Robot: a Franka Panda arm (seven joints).
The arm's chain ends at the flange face. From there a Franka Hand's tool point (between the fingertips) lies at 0.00 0.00 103.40 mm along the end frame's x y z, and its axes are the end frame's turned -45 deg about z.
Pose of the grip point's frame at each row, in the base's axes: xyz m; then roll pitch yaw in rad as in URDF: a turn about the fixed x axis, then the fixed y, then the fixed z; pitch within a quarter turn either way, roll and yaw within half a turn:
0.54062, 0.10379, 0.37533, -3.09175, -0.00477, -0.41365
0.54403, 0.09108, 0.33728, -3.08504, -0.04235, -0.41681
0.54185, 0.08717, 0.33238, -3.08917, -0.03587, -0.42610
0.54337, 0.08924, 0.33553, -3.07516, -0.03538, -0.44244
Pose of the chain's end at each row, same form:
0.53810, 0.09927, 0.47860, -3.10296, 0.03186, -1.19831
0.53767, 0.08751, 0.44042, -3.07166, 0.00999, -1.20066
0.53624, 0.08377, 0.43557, -3.07916, 0.01167, -1.21019
0.53713, 0.08460, 0.43864, -3.06959, 0.02190, -1.22587

